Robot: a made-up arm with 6 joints.
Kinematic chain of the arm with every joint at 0, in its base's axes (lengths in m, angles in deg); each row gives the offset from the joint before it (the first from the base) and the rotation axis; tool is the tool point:
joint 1: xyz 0 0 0.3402 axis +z
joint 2: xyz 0 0 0 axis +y
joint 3: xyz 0 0 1.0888 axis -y
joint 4: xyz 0 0 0 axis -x
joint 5: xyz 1.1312 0 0 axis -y
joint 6: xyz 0 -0.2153 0 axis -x
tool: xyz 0 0 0
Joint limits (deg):
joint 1: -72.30..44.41
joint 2: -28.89..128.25
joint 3: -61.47..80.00
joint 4: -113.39..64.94
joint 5: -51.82..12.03
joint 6: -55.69..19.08
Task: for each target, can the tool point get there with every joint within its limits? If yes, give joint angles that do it. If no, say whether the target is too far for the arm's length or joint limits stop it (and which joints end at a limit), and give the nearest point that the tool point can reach.
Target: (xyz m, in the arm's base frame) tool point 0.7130 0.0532 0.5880
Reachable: yes | joints 17.05 -4.01 -43.96 -42.73 -21.81 -14.54
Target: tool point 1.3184 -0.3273 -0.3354
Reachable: yes | joints -13.94 67.30 5.98 -90.00 -32.46 -6.78
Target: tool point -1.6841 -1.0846 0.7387
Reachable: no: joint limits stop it (at a limit: joint 1) | nearest point -0.0466 -0.5620 0.7387 | short by 1.719 m
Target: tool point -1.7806 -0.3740 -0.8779
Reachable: no: joint limits stop it (at a limit: joint 2) | nearest point -0.3182 -0.0668 -0.6033 | short by 1.519 m
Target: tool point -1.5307 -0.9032 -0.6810
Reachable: no: joint limits stop it (at a limit: joint 2) | nearest point -0.2925 -0.1726 -0.5079 | short by 1.448 m
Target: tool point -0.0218 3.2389 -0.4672
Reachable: no: too far | nearest point 1.4218 1.5125 -0.4038 | short by 2.251 m
